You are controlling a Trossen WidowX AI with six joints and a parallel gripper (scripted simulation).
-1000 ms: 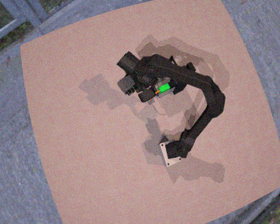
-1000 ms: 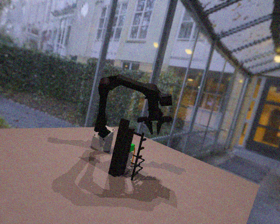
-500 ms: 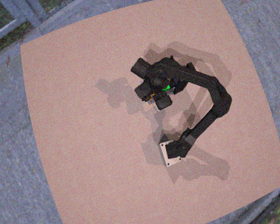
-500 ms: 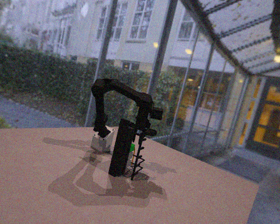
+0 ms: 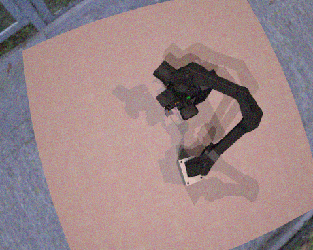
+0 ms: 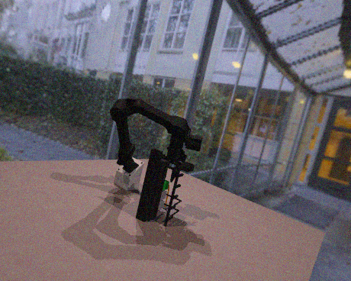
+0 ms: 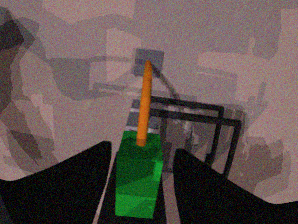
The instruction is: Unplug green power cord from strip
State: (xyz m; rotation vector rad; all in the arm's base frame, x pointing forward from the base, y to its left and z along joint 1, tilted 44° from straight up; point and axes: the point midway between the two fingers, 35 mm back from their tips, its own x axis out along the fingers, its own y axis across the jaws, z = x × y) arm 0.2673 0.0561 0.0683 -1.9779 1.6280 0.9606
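My gripper tip is 10 mm short of the green plug, 40 mm to the left of it and 10 mm above it.
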